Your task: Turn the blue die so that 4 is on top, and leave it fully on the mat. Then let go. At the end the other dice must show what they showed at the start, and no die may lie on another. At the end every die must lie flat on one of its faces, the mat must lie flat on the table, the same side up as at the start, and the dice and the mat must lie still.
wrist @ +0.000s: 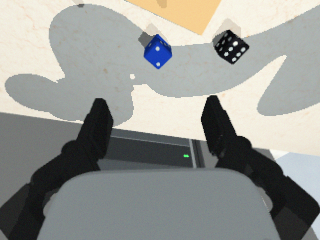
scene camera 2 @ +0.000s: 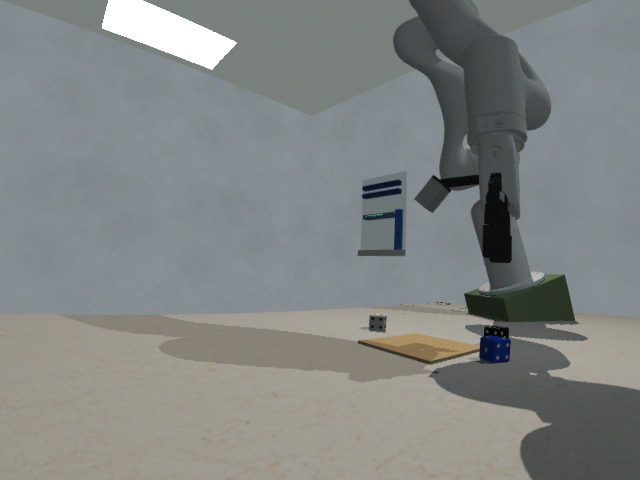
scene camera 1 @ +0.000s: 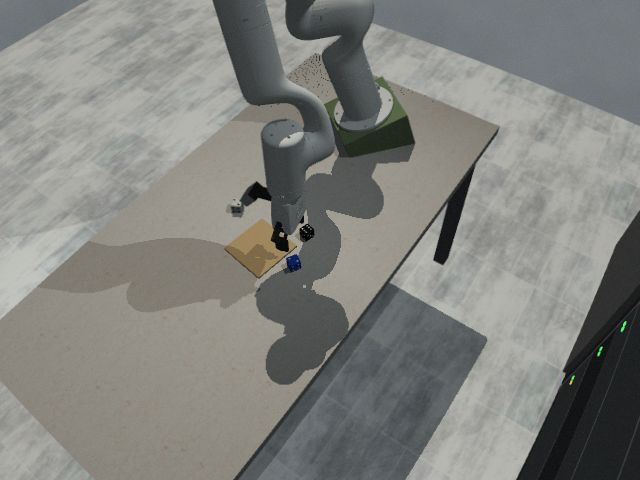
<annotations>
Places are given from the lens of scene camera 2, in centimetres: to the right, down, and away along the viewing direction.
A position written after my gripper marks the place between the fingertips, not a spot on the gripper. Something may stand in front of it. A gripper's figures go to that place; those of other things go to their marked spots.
my gripper (scene camera 2: pixel 498 260): 24, 3, 41
blue die (scene camera 2: pixel 495 349): 22, 14, 38
tan mat (scene camera 2: pixel 423 348): 15, 16, 45
</annotations>
